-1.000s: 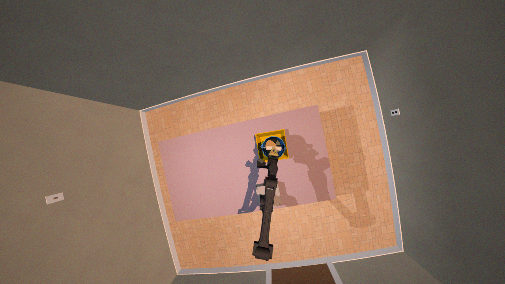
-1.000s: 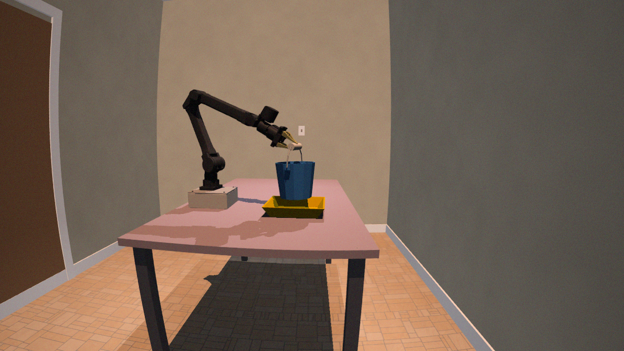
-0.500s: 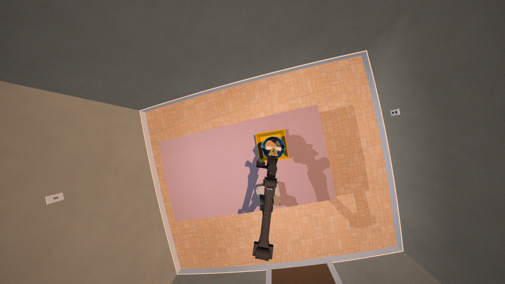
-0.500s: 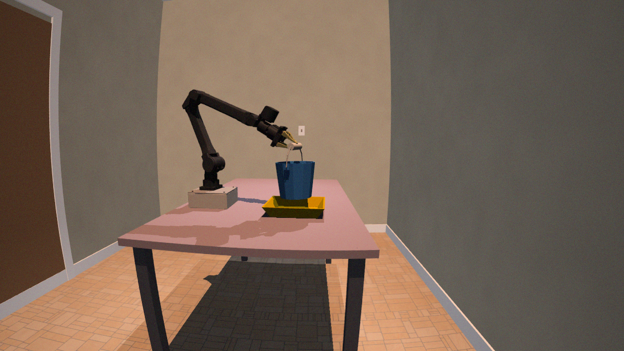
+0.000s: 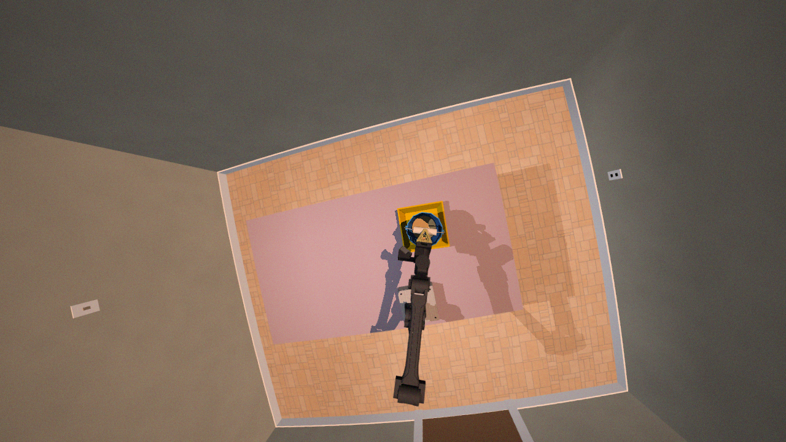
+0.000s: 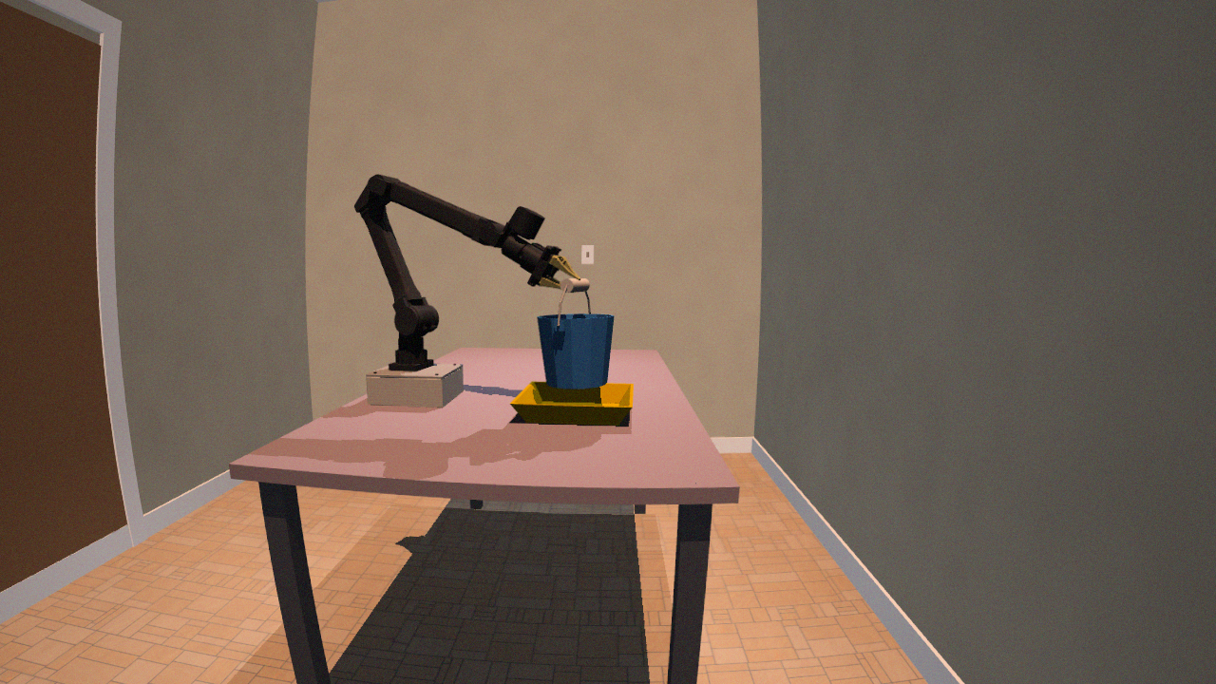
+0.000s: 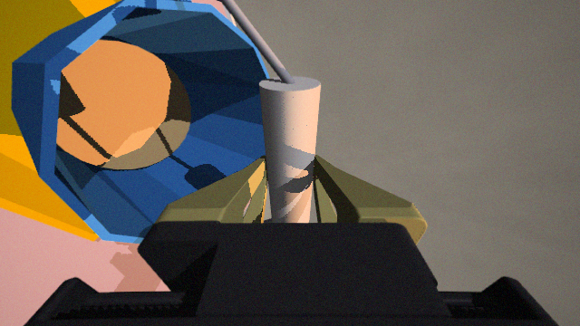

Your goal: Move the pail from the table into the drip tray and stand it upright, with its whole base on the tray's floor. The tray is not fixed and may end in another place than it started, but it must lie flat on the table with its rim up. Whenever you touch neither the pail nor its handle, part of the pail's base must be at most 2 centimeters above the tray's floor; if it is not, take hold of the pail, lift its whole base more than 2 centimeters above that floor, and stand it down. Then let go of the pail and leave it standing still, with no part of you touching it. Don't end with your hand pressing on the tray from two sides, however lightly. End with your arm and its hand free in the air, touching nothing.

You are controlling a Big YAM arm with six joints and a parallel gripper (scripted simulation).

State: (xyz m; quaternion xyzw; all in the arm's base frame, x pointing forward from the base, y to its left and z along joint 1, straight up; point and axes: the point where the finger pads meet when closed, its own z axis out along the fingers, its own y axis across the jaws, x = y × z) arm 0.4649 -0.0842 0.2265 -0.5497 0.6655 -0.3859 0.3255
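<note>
My gripper is now 3 cm above the pail handle. From my hand the other things lie so: blue pail 10 cm below, 1 cm ahead; then yellow drip tray 29 cm below, 1 cm ahead.
</note>
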